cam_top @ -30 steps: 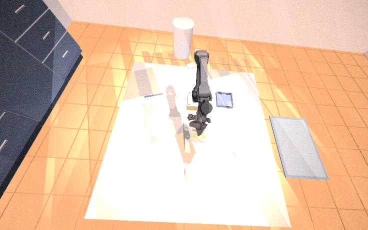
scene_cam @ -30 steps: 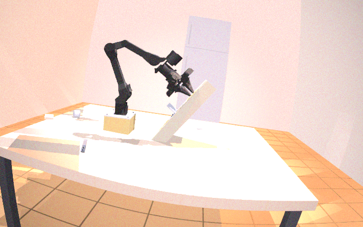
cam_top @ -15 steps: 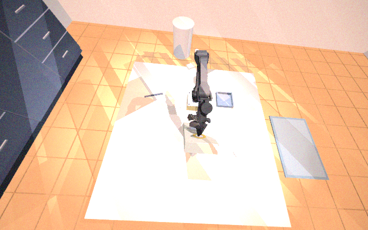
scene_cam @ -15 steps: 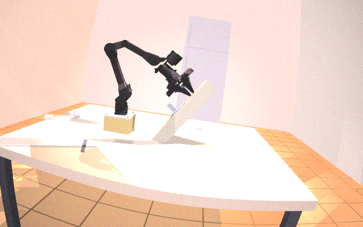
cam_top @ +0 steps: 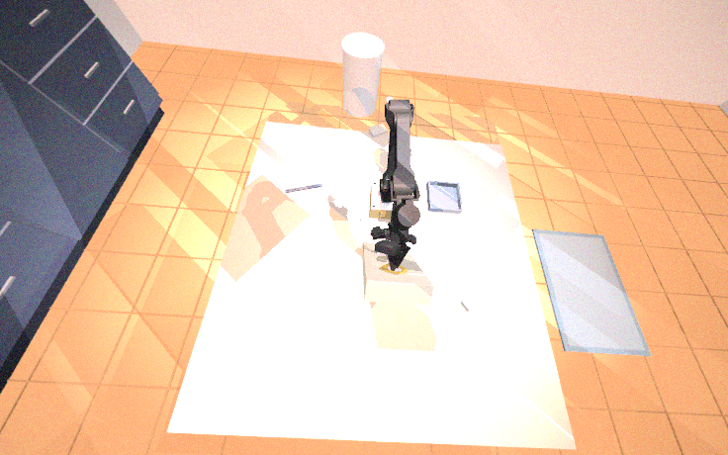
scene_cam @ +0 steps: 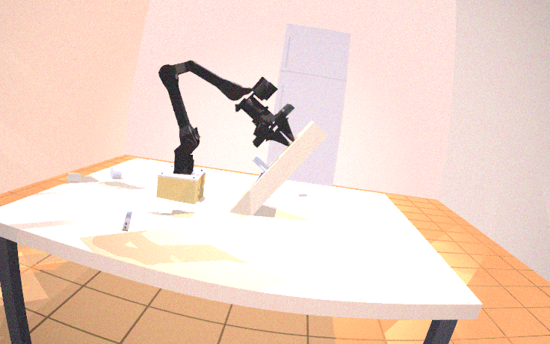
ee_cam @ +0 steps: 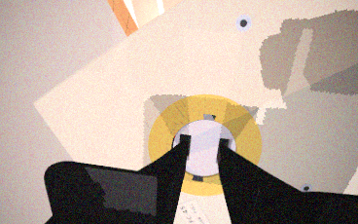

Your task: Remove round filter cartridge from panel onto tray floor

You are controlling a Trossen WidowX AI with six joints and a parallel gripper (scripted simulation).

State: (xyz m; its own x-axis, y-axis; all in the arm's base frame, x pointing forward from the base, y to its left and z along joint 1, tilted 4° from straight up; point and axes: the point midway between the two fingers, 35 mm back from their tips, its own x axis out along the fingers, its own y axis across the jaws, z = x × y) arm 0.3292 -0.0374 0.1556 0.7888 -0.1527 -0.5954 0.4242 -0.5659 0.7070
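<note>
My gripper tip is now 1 cm short of the round white filter cartridge and 1 cm above it. Round my gripper tip: cream service panel (8 cm below, 3 cm behind); then blue tray (38 cm behind, 34 cm to the left, 22 cm below).
</note>
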